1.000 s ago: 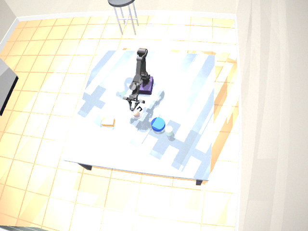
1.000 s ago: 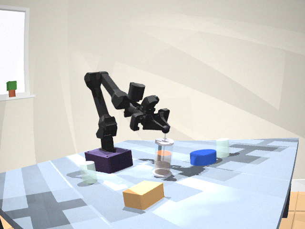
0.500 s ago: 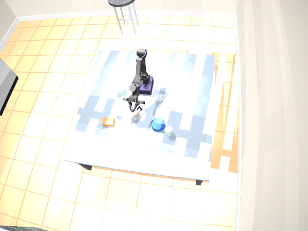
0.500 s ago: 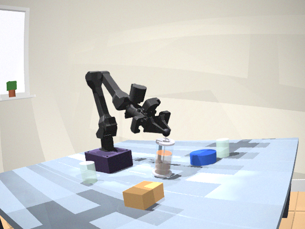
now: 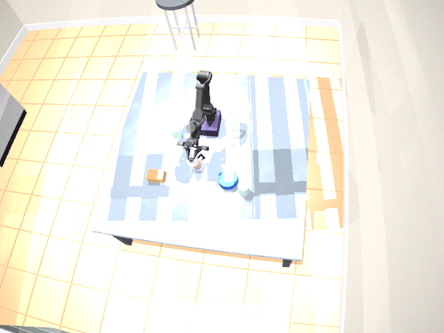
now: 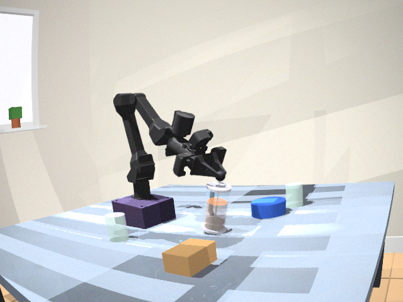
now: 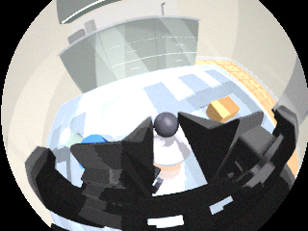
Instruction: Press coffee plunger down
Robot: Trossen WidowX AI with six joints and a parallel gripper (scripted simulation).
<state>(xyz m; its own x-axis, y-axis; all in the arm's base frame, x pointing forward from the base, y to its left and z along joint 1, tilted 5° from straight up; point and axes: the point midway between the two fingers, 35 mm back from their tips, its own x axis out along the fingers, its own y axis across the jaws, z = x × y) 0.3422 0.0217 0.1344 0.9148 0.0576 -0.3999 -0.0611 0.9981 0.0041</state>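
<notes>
Right now the glass coffee press is 8 cm below my gripper tip, 4 cm behind it and 1 cm to the left of it. From my gripper tip the other things lie so: blue flat cylinder (22 cm to the left, 15 cm below, 1 cm behind); then orange block (23 cm to the right, 15 cm below, 10 cm ahead).
</notes>
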